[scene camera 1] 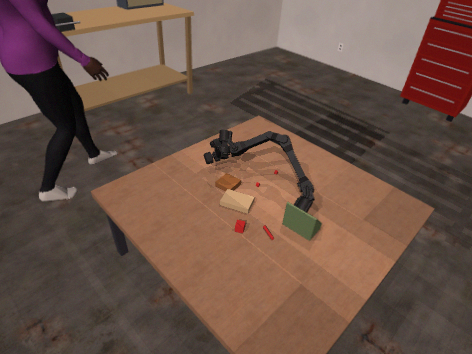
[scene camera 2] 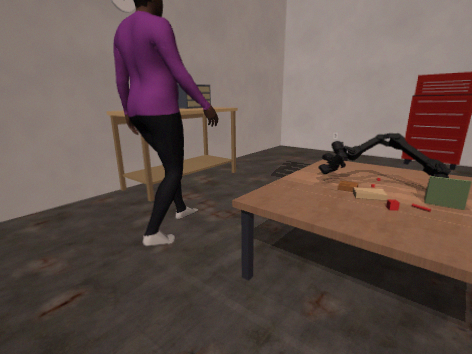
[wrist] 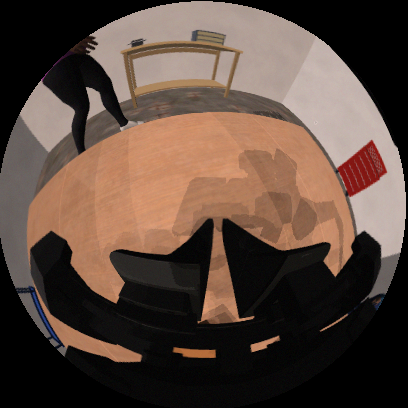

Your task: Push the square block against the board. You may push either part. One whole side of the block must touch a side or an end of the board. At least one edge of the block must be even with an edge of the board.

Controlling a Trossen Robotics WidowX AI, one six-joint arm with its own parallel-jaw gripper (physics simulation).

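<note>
The brown square block lies flat on the table. The cream rectangular board lies flat close beside it, nearer the green piece; the two are apart in scene camera 1, at an angle to each other. My gripper is above the table, on the far side of the brown block from the board, and touches neither. Its fingers are almost together, with a thin empty gap between them. In the wrist view my own gripper body hides most of the near table, and the board cannot be made out there.
A red cube and a red stick lie beyond the board. A green upright piece stands by the arm's base. Two small red bits lie under the arm's side.
</note>
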